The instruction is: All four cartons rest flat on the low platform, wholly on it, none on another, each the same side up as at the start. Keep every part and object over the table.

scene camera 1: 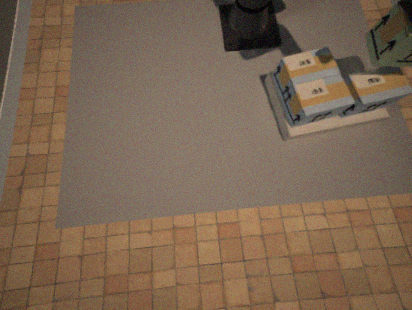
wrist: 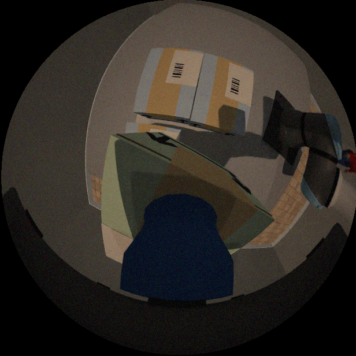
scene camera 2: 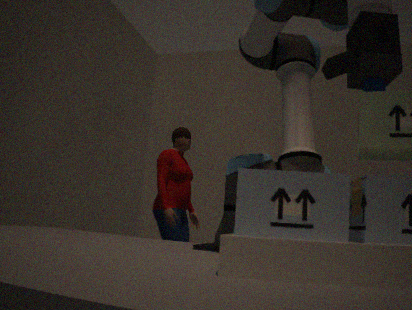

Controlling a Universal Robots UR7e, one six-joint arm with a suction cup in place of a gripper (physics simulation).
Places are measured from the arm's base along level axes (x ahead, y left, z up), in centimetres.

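Where they show: hand, tool point: [scene camera 1: 410,25] [scene camera 2: 374,108]; arm's base, link origin: [scene camera 1: 246,23].
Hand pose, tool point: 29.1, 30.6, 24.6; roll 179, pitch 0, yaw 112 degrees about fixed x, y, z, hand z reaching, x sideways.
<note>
Each offset is from my tool point to the top centre of the thing, as dx, dy, dz. Level surfaces: height alone.
My suction gripper [scene camera 2: 374,85] [wrist: 180,215] holds a green carton @(-0.8, +4.6, +1.4) [scene camera 1: 389,42] [scene camera 2: 376,127] [wrist: 117,185] in the air; its side arrows point up in the second scene view. Part of it is cut off at the right edge of both scene views. Two blue-and-orange cartons, one @(-0.1, -14.2, -12.4) [scene camera 1: 311,71] [wrist: 222,92] behind the other @(+9.3, -11.4, -12.4) [scene camera 1: 327,102] [wrist: 167,85], stand side by side on the low platform @(+3.3, -4.9, -20.9) [scene camera 1: 340,124] [scene camera 2: 300,257]. A third blue-and-orange carton @(+5.2, +4.3, -12.4) [scene camera 1: 382,90] [wrist: 137,126] stands on its right part, apart from them; the green carton partly hides it in the wrist view.
The arm's base [scene camera 1: 250,27] [wrist: 287,135] stands on the grey table mat @(dz -25.7) [scene camera 1: 165,125], behind and left of the platform in the first scene view. A person in a red top [scene camera 2: 173,180] stands beyond the table. A tiled surface [scene camera 1: 200,260] borders the mat.
</note>
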